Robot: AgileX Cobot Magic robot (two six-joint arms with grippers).
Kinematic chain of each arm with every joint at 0, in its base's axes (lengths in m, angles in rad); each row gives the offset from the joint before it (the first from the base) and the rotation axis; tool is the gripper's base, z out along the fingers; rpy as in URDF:
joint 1: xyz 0 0 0.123 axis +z
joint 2: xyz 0 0 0 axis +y
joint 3: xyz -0.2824 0 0.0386 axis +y
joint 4: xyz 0.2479 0 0.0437 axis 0.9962 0 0.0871
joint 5: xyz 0 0 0 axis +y
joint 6: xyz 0.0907 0 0.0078 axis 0.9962 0 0.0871
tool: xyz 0 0 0 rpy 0 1.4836 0
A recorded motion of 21 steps. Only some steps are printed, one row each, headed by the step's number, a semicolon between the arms.
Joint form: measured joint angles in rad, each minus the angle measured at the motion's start. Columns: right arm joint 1, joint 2, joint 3, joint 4, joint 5, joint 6; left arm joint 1, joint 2, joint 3, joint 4, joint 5, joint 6.
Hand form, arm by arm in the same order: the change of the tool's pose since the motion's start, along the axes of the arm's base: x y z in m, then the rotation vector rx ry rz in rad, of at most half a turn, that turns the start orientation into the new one. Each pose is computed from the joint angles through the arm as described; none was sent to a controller.
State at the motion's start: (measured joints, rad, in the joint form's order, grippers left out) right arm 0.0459 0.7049 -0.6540 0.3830 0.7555 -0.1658; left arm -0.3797 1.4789 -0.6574 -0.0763 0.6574 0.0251
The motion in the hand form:
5: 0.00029 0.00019 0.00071 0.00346 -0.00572 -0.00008; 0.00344 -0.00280 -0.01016 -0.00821 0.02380 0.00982
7: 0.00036 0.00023 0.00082 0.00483 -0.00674 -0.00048; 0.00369 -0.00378 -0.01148 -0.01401 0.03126 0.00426
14: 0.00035 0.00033 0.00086 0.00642 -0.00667 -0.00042; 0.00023 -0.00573 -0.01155 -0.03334 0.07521 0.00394
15: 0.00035 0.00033 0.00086 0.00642 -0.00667 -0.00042; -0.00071 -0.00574 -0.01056 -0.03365 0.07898 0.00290
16: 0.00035 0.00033 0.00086 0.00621 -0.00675 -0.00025; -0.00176 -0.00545 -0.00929 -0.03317 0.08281 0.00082
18: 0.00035 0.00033 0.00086 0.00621 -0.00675 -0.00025; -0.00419 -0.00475 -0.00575 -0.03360 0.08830 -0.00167
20: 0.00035 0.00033 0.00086 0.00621 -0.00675 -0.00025; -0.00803 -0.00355 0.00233 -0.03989 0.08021 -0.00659
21: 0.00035 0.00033 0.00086 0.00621 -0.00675 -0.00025; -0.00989 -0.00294 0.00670 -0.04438 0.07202 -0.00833
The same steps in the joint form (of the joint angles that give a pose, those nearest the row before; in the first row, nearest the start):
5: 0.0001 0.0000 -0.0009 0.0049 -0.0047 -0.0023; 0.0000 0.0460 0.0000 -0.0274 -0.0264 0.0109
7: -0.0001 0.0000 -0.0010 0.0063 -0.0058 -0.0025; 0.0000 0.0530 -0.0012 -0.0428 -0.0264 0.0275
14: 0.0001 0.0000 -0.0010 0.0078 -0.0058 -0.0023; 0.0000 0.0545 -0.0033 -0.0923 0.0109 0.0595
15: 0.0001 0.0000 -0.0010 0.0078 -0.0058 -0.0023; -0.0009 0.0499 -0.0034 -0.0934 0.0190 0.0595
16: 0.0001 0.0000 -0.0010 0.0078 -0.0058 -0.0026; -0.0009 0.0440 -0.0033 -0.0934 0.0288 0.0605
18: 0.0001 0.0000 -0.0010 0.0078 -0.0058 -0.0026; -0.0009 0.0277 -0.0033 -0.0934 0.0503 0.0604
20: 0.0001 0.0000 -0.0010 0.0078 -0.0058 -0.0026; -0.0009 -0.0093 -0.0034 -0.0934 0.0777 0.0615
21: 0.0001 0.0000 -0.0010 0.0078 -0.0058 -0.0026; -0.0009 -0.0294 -0.0034 -0.0934 0.0887 0.0615

